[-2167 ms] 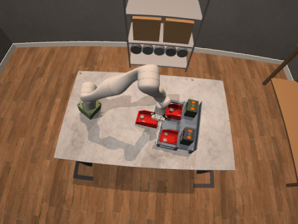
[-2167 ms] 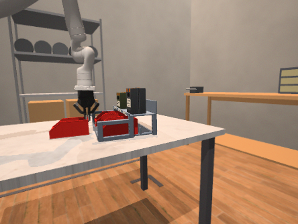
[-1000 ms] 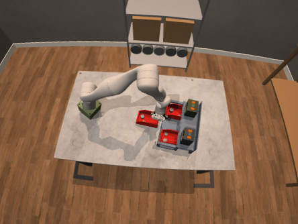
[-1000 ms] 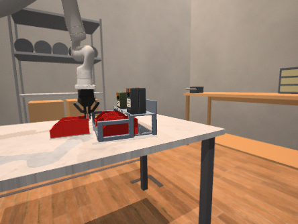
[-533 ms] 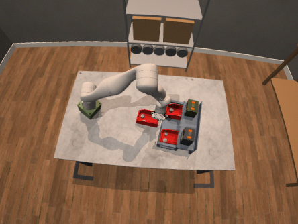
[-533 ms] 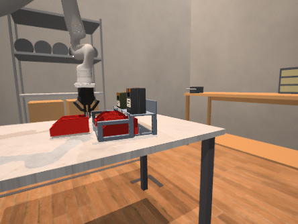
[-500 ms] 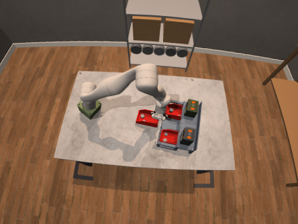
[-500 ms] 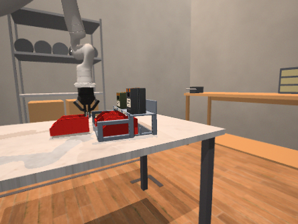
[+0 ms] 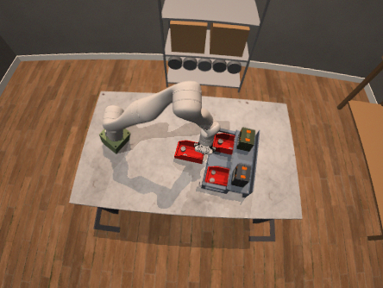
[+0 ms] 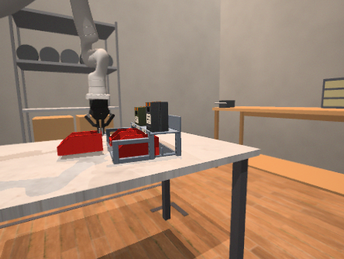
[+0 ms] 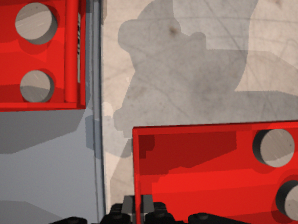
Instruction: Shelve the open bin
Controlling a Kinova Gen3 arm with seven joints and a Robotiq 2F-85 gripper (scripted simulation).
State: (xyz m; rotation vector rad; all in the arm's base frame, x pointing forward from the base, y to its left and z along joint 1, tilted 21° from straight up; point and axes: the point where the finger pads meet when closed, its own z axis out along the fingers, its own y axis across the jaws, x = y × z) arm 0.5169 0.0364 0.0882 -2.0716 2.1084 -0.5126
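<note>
The grey shelf is 15 cm ahead of my hand, 3 cm below it and 1 cm to the right of it. The rest, counted from my hand: black tool case 22 cm ahead, 13 cm to the right, 7 cm above; grey round part 11 cm behind, 6 cm below, 2 cm to the right.
</note>
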